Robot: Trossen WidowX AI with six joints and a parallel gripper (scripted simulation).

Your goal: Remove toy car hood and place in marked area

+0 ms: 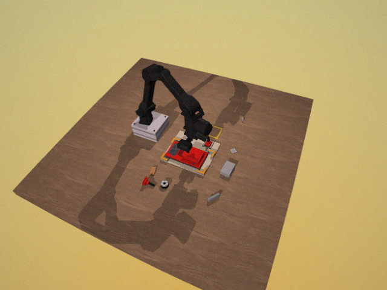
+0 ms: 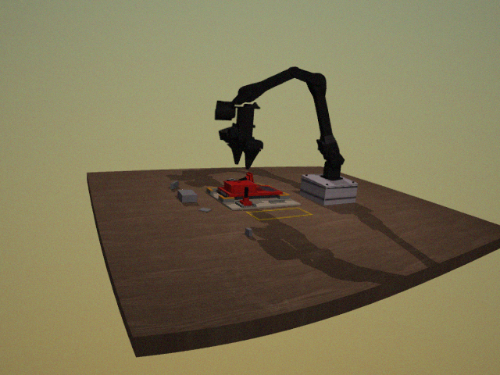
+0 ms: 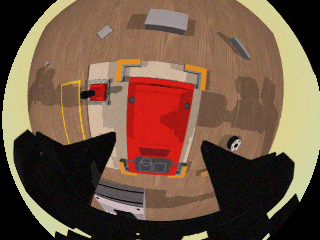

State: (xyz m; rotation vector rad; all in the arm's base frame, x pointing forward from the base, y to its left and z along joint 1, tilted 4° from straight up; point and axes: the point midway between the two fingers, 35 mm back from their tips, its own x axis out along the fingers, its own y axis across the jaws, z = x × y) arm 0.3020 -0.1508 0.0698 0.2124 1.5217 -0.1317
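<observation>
Right now the red hood is 60 mm below my gripper tip. Also, from my gripper tip: wheel (100 mm behind, 190 mm to the right, 100 mm below); then tan piece (180 mm behind, 120 mm to the right, 100 mm below); then grey tile (200 mm ahead, 100 mm to the left, 100 mm below).
</observation>
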